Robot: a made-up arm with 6 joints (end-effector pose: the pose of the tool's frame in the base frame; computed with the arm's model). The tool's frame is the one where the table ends. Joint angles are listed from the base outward.
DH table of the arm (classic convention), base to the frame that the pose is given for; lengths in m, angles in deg. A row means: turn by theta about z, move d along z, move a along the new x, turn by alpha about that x. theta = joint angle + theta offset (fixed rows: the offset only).
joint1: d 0.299  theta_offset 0  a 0  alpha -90
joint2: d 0  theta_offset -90  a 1.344  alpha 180
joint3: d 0  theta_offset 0  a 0  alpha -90
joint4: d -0.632  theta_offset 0  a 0  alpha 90
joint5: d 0.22  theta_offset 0  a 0  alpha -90
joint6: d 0  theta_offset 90  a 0  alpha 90
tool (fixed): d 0  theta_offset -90  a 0  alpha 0
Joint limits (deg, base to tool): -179.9..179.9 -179.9..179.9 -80..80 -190..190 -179.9..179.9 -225..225
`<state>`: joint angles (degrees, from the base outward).
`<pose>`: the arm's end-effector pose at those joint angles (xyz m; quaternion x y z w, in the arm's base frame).
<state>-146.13 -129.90 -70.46 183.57 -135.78 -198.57</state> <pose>0.7019 0.2067 -0.0259 -0.9456 -0.2403 0.1733 0.1342</pose>
Working (the frame after each row of the table, in the pose's form):
after joint1: 0.0000 0.0000 0.2990 -0.2060 0.6764 -0.6764 0.2060
after joint2: 0.8561 0.5746 -0.5631 -0.7061 0.0372 0.4244 0.5656
after joint3: 0.8561 0.5746 -0.5631 -0.9228 -0.2810 -0.2521 0.0768
after joint4: 0.5893 0.3955 -0.0189 -0.0018 0.7182 -0.5986 0.3548
after joint5: 0.7019 0.2067 -0.0259 0.1733 -0.5817 0.2017 0.7687
after joint6: 0.7019 0.2067 -0.0259 0.8386 -0.4987 -0.2174 0.0276

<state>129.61 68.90 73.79 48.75 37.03 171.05</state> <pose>-1.0802 1.5327 1.0015 -0.2481 -0.8546 -0.4322 0.1458</pose>
Working (the frame after each row of the table, in the pose's form):
after joint1: 0.0000 0.0000 0.2990 -0.3010 -0.6398 0.6398 0.3010
after joint2: -0.7994 0.9660 0.7828 0.4131 0.5739 0.6841 0.1788
after joint3: -0.7994 0.9660 0.7828 0.6665 -0.3136 0.6120 0.2879
after joint4: -1.2009 1.4511 0.8367 -0.3446 -0.0817 -0.8747 0.3310
after joint5: -1.0802 1.5327 1.0015 -0.6677 0.5348 -0.4895 0.1689
after joint6: -1.0802 1.5327 1.0015 -0.7798 -0.4289 -0.2025 0.4087

